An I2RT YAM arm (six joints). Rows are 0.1 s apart.
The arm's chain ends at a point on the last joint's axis. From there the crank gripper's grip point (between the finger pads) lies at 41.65 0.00 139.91 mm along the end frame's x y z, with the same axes.
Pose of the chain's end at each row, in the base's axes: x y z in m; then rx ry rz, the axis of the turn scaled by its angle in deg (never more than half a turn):
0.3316 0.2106 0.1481 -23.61 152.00 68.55
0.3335 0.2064 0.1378 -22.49 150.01 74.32
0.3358 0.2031 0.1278 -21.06 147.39 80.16
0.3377 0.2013 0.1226 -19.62 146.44 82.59
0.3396 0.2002 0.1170 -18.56 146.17 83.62
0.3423 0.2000 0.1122 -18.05 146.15 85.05
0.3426 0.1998 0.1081 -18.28 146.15 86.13
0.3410 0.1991 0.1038 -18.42 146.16 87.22
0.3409 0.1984 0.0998 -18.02 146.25 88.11
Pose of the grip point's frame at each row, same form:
0.3020 0.3093 0.0447 -23.61 152.00 68.55
0.3017 0.3121 0.0422 -22.49 150.01 74.32
0.3029 0.3157 0.0410 -21.06 147.39 80.16
0.3047 0.3169 0.0398 -19.62 146.44 82.59
0.3068 0.3171 0.0360 -18.56 146.17 83.62
0.3082 0.3180 0.0333 -18.05 146.15 85.05
0.3069 0.3183 0.0306 -18.28 146.15 86.13
0.3038 0.3180 0.0278 -18.42 146.16 87.22
0.3028 0.3179 0.0251 -18.02 146.25 88.11

